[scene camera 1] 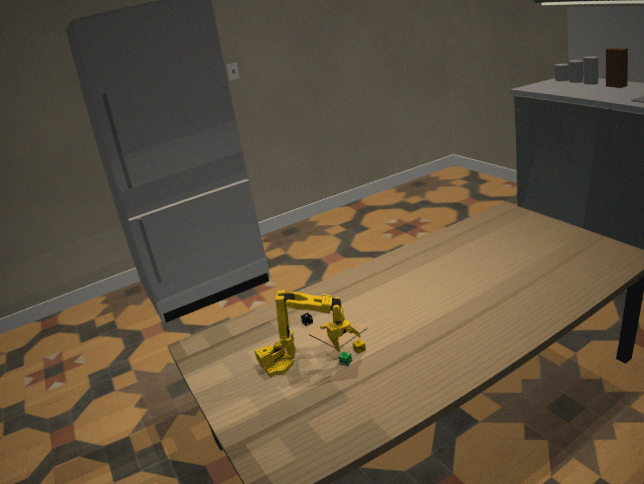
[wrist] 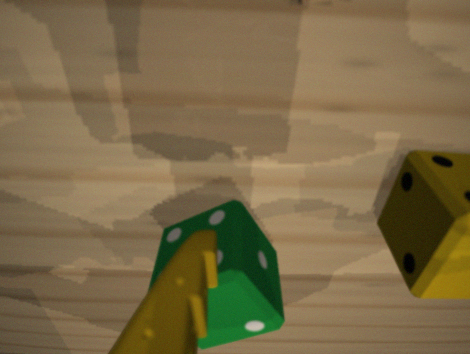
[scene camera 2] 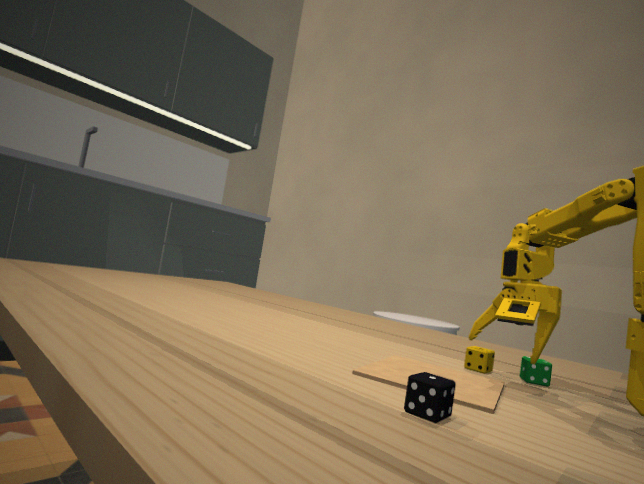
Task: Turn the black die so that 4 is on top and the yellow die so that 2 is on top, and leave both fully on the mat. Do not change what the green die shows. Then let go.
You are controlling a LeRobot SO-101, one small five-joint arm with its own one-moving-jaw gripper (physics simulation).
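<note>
The black die (scene camera 1: 307, 319) (scene camera 2: 430, 397) stands on the table off the mat (scene camera 1: 320, 338) (scene camera 2: 385, 366). In scene camera 2 one pip shows on its top and five on a side. The yellow die (scene camera 1: 359, 345) (scene camera 2: 478, 359) (wrist: 430, 225) is on the table beside the mat. A side with two pips shows in the wrist view; its top is cut off there. The green die (scene camera 1: 345, 358) (scene camera 2: 541, 372) (wrist: 250, 295) is on the table, partly hidden by the fixed jaw. My gripper (scene camera 1: 347, 341) (scene camera 2: 502, 351) is open, its fixed jaw near the green die, nothing between the jaws.
The arm's base (scene camera 1: 275, 359) stands on the wooden table (scene camera 1: 442, 291) (scene camera 2: 234, 364), left of the dice in scene camera 1. The green and yellow dice lie a short gap apart. The table's edge runs past the black die's side. Fridge and counters stand beyond the table.
</note>
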